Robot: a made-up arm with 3 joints. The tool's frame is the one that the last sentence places.
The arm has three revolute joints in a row. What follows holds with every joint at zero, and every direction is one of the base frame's.
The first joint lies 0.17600 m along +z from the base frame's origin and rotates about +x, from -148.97 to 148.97 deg.
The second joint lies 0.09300 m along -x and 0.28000 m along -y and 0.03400 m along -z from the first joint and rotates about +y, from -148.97 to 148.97 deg.
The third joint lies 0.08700 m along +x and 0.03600 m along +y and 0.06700 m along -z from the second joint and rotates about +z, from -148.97 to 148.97 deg.
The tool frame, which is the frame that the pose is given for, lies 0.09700 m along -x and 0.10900 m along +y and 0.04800 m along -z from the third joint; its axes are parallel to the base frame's.
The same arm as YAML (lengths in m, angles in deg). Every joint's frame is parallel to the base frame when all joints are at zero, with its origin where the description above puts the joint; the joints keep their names.
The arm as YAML. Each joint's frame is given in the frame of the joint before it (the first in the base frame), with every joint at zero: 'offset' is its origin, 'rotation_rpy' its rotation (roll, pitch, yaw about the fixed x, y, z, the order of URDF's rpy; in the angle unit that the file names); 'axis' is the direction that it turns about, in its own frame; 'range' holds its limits. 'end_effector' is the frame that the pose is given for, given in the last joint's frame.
length_unit: m
angle_unit: deg
chain:
  - id: joint 1
    offset: [0.0, 0.0, 0.176]
    rotation_rpy: [0.0, 0.0, 0.0]
    axis: "+x"
    range: [-148.97, 148.97]
  - id: joint 2
    offset: [-0.093, -0.28, -0.034]
    rotation_rpy: [0.0, 0.0, 0.0]
    axis: "+y"
    range: [-148.97, 148.97]
  - id: joint 3
    offset: [0.087, 0.036, -0.067]
    rotation_rpy: [0.0, 0.0, 0.0]
    axis: "+z"
    range: [-148.97, 148.97]
end_effector:
  offset: [-0.097, 0.109, -0.048]
  rotation_rpy: [0.0, 0.0, 0.0]

